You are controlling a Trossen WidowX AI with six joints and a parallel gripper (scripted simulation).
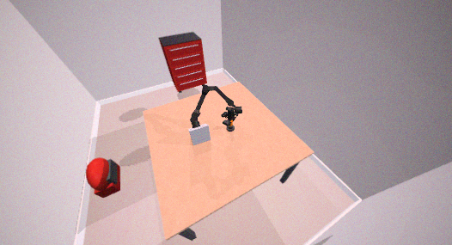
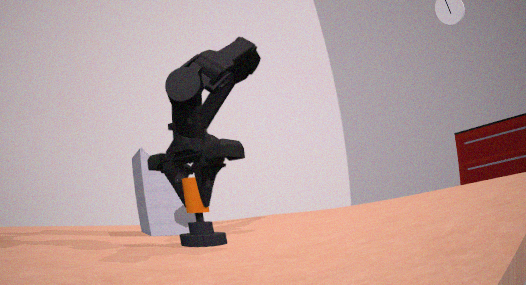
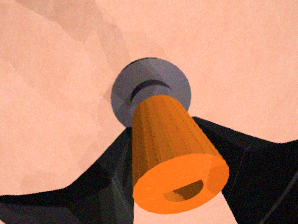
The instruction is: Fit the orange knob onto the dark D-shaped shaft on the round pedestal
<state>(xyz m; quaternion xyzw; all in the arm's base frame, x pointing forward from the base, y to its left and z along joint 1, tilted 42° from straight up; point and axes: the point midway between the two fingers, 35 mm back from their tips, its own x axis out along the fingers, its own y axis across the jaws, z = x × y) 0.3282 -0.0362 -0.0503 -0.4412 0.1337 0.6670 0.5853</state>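
Now: the orange knob 20 mm above my gripper tip. The rest, counted from my gripper tip: dark pedestal (40 mm below).
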